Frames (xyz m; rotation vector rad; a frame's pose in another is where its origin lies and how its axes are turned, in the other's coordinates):
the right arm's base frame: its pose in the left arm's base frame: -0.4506 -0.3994 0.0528 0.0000 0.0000 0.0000
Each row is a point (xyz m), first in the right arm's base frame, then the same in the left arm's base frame.
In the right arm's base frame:
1: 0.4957 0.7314 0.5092
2: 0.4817 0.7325 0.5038
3: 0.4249 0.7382 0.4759
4: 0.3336 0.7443 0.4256
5: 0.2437 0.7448 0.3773
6: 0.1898 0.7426 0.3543
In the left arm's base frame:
1: 0.0451 0.3320 0.5620
2: 0.0311 0.3331 0.5566
3: -0.0257 0.3388 0.5287
4: -0.1170 0.3449 0.4784
5: -0.2069 0.3454 0.4301
6: -0.2608 0.3432 0.4071

